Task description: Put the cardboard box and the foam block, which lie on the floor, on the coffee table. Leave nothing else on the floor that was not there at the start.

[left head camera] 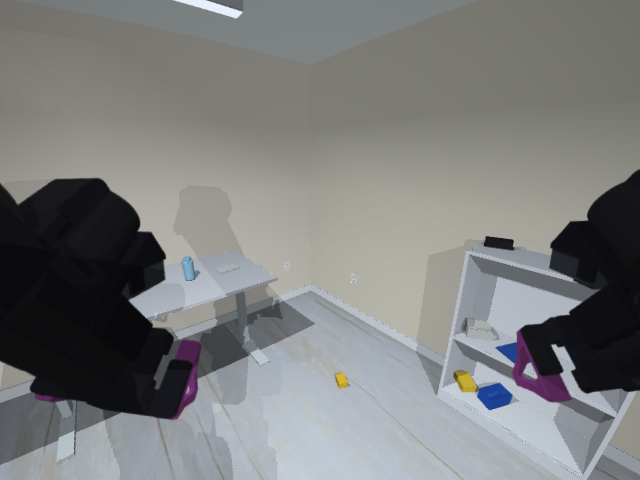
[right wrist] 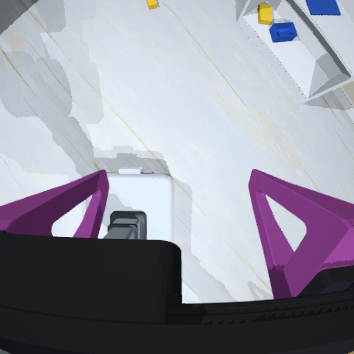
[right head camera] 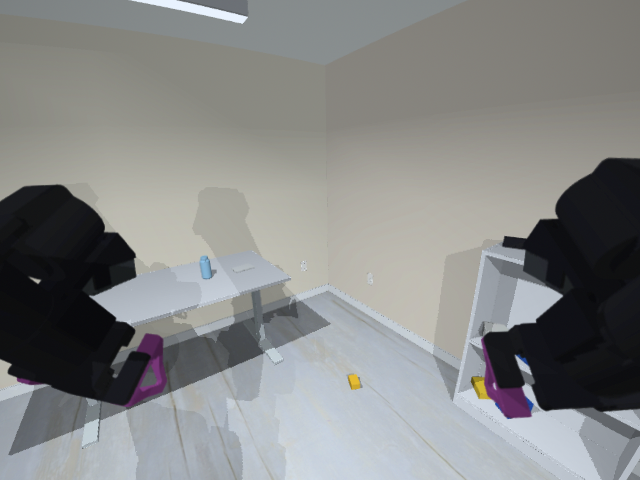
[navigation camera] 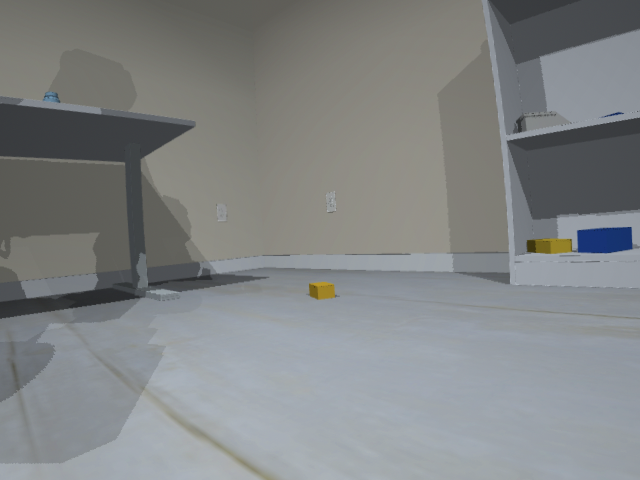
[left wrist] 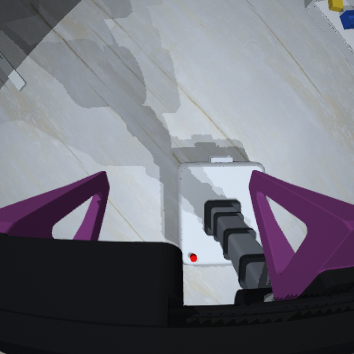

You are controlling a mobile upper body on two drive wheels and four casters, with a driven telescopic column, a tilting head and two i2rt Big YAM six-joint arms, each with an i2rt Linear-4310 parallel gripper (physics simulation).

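Frame: origin at the left arm's base, x left, y ahead, z down, level; metres.
Where they show: left gripper, between the fingertips: [left head camera: 154, 390] [right head camera: 129, 380] [left wrist: 178, 178]; right gripper, between the fingertips: [left head camera: 553, 375] [right wrist: 178, 177] [right head camera: 532, 387].
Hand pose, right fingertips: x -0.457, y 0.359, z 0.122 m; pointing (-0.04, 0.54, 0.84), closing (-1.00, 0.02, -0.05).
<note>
Things, the pixels of their top centre, and the offset from my right fingertips.
- small orange-yellow block, centre of its top: [navigation camera: 321, 283] [right head camera: 354, 379] [left head camera: 341, 378] dy +1.243, dx +0.157, dz +1.243 m
- blue bottle, centre of its top: [navigation camera: 51, 93] [left head camera: 186, 257] [right head camera: 203, 256] dy +1.409, dx +1.231, dz +0.403 m
- yellow block, centre of its top: [navigation camera: 548, 239] [right head camera: 483, 385] [left head camera: 465, 378] [right wrist: 265, 11] dy +1.136, dx -0.666, dz +1.143 m
- blue bin, centre of its top: [navigation camera: 604, 228] [left head camera: 496, 391] [right wrist: 285, 28] dy +0.997, dx -0.792, dz +1.113 m
A small orange-yellow block [left head camera: 341, 380] [right head camera: 354, 381] [right wrist: 152, 4] [navigation camera: 322, 290], which looks like the foam block, lies on the floor between the desk and the shelf unit. It is well away from both grippers. The cardboard box and the coffee table do not show in any view. My left gripper [left wrist: 178, 178] is open and empty, its purple fingers wide apart high above the floor. My right gripper [right wrist: 178, 177] is also open and empty, high above the floor.
A grey desk [left head camera: 206, 291] [right head camera: 170, 299] [navigation camera: 93, 131] with a blue bottle [left head camera: 188, 269] [right head camera: 205, 268] [navigation camera: 51, 97] stands at the left. A white shelf unit [left head camera: 456, 310] [right head camera: 473, 310] [navigation camera: 509, 206] at the right holds a yellow block [left head camera: 465, 381] and a blue bin [left head camera: 494, 396]. Walls meet behind.
</note>
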